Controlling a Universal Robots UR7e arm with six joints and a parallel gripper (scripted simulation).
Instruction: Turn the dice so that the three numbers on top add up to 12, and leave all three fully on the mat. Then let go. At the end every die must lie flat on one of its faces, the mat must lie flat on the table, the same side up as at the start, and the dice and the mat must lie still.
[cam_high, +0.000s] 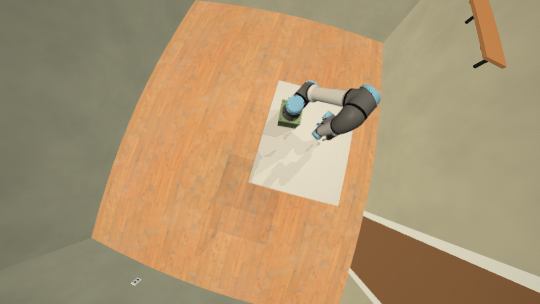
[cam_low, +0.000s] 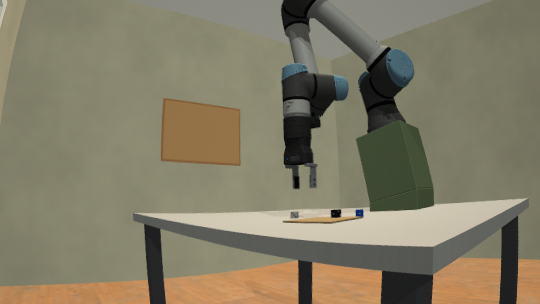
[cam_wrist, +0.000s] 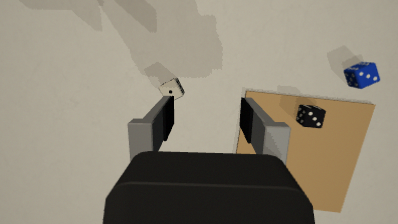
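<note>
My gripper is now 90 mm above the white die, 40 mm to the left of it and 10 mm short of it. Round my hand: blue die: 140 mm to the left, 90 mm below, 80 mm behind; black die: 110 mm to the left, 90 mm below, 20 mm behind; tan mat: 130 mm to the left, 100 mm below, 30 mm ahead.
</note>
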